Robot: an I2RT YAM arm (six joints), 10 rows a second.
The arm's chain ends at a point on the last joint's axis. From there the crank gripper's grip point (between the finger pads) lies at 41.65 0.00 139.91 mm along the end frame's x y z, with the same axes.
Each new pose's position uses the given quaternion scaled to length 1; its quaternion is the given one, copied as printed.
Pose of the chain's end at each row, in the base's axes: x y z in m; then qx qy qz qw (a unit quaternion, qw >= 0):
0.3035 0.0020 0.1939 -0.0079 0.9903 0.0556 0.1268
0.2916 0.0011 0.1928 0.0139 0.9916 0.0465 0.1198
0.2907 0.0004 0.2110 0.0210 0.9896 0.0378 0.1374
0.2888 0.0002 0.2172 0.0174 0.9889 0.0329 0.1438
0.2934 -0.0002 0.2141 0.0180 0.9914 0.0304 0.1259
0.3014 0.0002 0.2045 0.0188 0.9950 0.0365 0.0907
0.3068 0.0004 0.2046 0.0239 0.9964 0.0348 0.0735
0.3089 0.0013 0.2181 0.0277 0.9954 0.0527 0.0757
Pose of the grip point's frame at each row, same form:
0.2982 0.0176 0.0489 -0.0079 0.9903 0.0556 0.1268
0.2846 0.0151 0.0477 0.0139 0.9916 0.0465 0.1198
0.2889 0.0122 0.0655 0.0210 0.9896 0.0378 0.1374
0.2888 0.0104 0.0716 0.0174 0.9889 0.0329 0.1438
0.2882 0.0094 0.0685 0.0180 0.9914 0.0304 0.1259
0.2859 0.0117 0.0598 0.0188 0.9950 0.0365 0.0907
0.2864 0.0118 0.0605 0.0239 0.9964 0.0348 0.0735
0.2893 0.0180 0.0744 0.0277 0.9954 0.0527 0.0757

